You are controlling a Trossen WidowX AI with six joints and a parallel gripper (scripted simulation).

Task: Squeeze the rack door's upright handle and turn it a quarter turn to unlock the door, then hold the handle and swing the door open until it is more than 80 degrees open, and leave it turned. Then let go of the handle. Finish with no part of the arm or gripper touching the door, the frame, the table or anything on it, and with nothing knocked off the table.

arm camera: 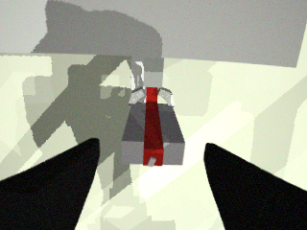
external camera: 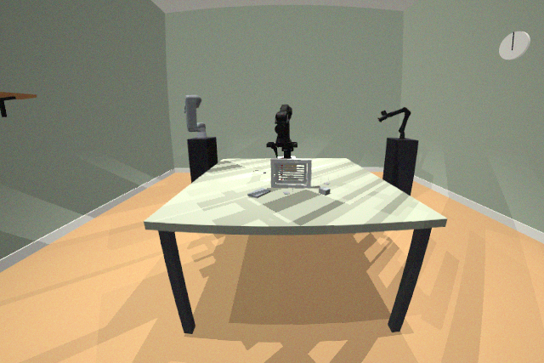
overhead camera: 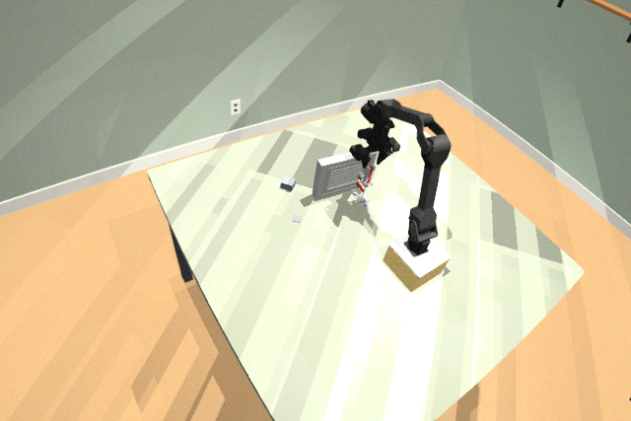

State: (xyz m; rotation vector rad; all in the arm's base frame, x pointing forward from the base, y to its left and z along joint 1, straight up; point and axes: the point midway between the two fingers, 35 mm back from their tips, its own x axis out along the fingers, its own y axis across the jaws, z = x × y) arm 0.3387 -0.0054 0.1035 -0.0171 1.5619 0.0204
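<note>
The rack door handle is 6 cm below my gripper tip and 1 cm behind it. The rest, counted from my gripper tip: grey cube (25 cm to the left, 15 cm below, 15 cm ahead).
</note>
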